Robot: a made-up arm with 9 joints.
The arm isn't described. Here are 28 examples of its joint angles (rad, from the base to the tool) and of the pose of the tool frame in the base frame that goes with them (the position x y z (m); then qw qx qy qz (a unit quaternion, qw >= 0)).
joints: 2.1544 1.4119 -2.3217 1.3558 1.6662 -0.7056 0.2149 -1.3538 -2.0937
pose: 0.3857 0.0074 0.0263 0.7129 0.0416 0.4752 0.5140
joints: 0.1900 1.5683 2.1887 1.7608 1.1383 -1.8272 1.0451 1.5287 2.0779
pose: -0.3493 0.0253 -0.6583 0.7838 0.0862 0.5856 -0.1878
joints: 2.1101 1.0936 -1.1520 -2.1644 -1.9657 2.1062 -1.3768 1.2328 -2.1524
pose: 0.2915 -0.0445 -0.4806 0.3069 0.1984 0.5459 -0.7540
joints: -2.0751 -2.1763 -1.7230 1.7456 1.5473 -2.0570 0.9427 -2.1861 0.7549
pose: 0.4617 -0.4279 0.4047 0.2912 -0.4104 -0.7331 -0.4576
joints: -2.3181 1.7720 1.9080 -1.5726 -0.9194 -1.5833 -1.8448 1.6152 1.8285
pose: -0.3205 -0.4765 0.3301 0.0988 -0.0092 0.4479 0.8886
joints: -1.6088 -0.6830 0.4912 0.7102 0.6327 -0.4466 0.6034 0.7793 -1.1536
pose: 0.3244 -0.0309 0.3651 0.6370 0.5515 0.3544 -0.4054
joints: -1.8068 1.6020 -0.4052 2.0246 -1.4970 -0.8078 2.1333 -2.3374 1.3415
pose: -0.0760 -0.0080 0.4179 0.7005 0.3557 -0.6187 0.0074
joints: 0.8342 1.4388 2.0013 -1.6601 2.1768 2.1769 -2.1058 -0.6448 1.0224
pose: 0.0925 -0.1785 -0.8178 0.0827 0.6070 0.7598 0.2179
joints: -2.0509 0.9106 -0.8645 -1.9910 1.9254 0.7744 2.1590 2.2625 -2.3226
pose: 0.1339 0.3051 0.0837 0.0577 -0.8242 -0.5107 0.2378
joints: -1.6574 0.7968 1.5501 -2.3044 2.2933 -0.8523 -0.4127 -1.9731 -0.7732
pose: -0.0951 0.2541 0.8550 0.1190 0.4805 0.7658 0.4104
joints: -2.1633 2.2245 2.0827 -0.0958 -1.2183 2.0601 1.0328 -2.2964 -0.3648
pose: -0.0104 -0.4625 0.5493 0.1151 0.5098 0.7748 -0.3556
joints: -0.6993 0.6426 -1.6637 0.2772 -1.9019 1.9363 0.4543 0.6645 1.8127
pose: -0.0435 -0.0533 0.2238 0.8686 -0.4817 -0.0702 0.0927
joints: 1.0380 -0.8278 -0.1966 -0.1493 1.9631 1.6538 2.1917 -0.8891 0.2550
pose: -0.6607 -0.1660 -0.0234 0.2794 0.6306 -0.2395 0.6833
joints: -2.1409 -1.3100 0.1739 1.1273 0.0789 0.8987 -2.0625 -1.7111 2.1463
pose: 0.1045 -0.0698 0.5509 0.7052 0.0716 0.6447 -0.2864
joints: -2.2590 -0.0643 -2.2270 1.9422 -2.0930 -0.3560 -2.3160 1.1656 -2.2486
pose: -0.1449 0.6623 0.2656 0.7430 0.0965 0.4515 0.4845
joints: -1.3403 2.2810 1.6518 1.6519 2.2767 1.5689 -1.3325 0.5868 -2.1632
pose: -0.6177 -0.9867 0.3407 0.4440 -0.6576 0.3319 -0.5101
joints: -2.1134 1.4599 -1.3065 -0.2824 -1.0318 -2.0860 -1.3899 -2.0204 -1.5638
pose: -0.0105 -0.4499 0.7006 0.0819 0.7262 0.1233 -0.6714
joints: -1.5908 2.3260 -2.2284 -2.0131 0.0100 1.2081 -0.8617 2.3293 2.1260
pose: 0.1486 -0.8900 0.3673 0.0646 -0.6887 0.5327 0.4876
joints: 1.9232 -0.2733 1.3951 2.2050 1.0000 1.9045 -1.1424 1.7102 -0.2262
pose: -0.4583 0.3759 0.0305 0.3666 -0.2824 -0.2173 0.8594
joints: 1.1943 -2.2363 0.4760 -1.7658 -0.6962 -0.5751 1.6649 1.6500 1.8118
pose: -0.4528 -0.3394 -0.6452 0.7432 0.0696 0.6643 0.0391
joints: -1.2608 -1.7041 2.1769 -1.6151 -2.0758 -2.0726 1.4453 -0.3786 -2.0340
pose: 0.0673 0.0623 0.4921 0.7086 0.3160 0.5479 0.3127
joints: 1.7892 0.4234 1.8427 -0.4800 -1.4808 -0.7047 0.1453 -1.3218 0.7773
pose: 0.2538 0.1828 -0.1328 0.1839 0.2348 0.6640 0.6857
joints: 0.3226 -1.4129 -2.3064 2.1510 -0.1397 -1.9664 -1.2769 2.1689 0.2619
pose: -0.0745 0.1862 0.2495 0.1078 0.9318 -0.0469 0.3434
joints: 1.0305 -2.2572 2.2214 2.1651 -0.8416 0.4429 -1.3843 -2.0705 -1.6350
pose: -0.2321 -0.0414 -0.1081 0.6085 0.0122 0.7886 -0.0875
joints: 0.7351 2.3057 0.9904 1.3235 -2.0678 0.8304 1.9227 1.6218 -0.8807
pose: 0.3225 -0.6024 -0.4342 0.8369 0.5198 0.0820 -0.1509
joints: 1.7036 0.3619 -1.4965 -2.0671 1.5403 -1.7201 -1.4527 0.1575 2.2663
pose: -0.1193 0.1419 0.5034 0.1845 -0.1120 -0.9285 0.3023
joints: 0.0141 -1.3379 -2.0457 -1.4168 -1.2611 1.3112 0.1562 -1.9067 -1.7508
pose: -0.1736 -0.1958 0.1834 0.3916 -0.0695 0.6018 -0.6926
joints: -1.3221 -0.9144 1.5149 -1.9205 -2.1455 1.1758 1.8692 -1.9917 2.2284
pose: 0.0447 0.1969 0.7562 0.3050 -0.1627 0.8977 -0.2730
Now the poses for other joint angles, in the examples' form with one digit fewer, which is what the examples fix.
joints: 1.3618 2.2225 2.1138 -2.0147 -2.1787 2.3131 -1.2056 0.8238 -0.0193
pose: -0.025 -0.368 0.212 0.367 0.233 -0.071 0.898
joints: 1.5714 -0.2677 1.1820 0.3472 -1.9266 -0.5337 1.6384 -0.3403 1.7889
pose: -0.065 0.274 -0.015 0.746 -0.030 -0.145 0.649
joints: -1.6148 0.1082 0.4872 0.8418 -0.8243 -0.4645 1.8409 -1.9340 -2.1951
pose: -0.183 -0.016 0.490 0.557 0.503 -0.367 0.549
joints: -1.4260 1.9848 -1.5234 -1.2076 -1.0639 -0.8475 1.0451 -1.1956 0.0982
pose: -0.492 -0.216 0.466 0.377 0.437 -0.817 -0.011
